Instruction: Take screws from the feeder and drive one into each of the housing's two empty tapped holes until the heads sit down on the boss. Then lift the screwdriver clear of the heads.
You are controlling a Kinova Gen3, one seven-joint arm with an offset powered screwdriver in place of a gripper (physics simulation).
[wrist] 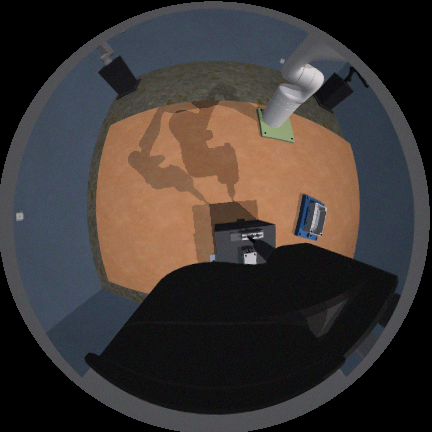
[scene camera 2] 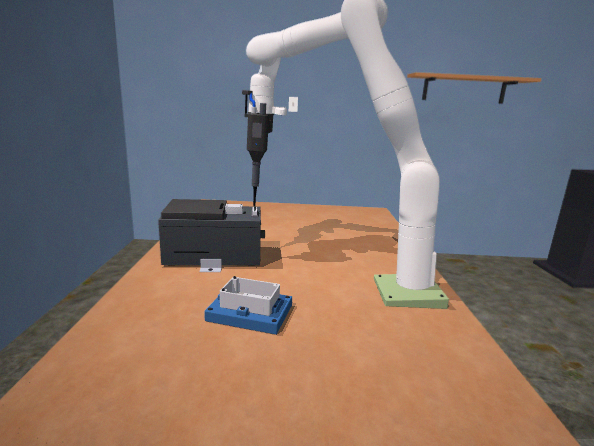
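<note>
The black screwdriver point(scene camera 2: 254, 206) point(wrist: 250, 238) points straight down, its bit tip at the small pale screw outlet point(scene camera 2: 255, 212) point(wrist: 257, 234) on top of the dark feeder point(scene camera 2: 210, 245) point(wrist: 227, 250). Whether a screw sits on the bit is too small to tell. The light grey open-topped housing point(scene camera 2: 245, 303) point(wrist: 312, 218) sits in the blue fixture point(scene camera 2: 240, 321) point(wrist: 302, 220), well apart from the screwdriver. In the scene view its two left corners carry dark spots and its right corners look paler; heads and holes cannot be told apart there.
A small pale bracket point(scene camera 2: 210, 265) stands at the feeder's front foot. The arm's green base plate point(scene camera 2: 415, 301) point(wrist: 277, 134) is at the right in the scene view. A wooden wall shelf point(scene camera 2: 475, 78) hangs behind the arm. The wooden table point(scene camera 2: 350, 375) point(wrist: 150, 220) carries the feeder and fixture.
</note>
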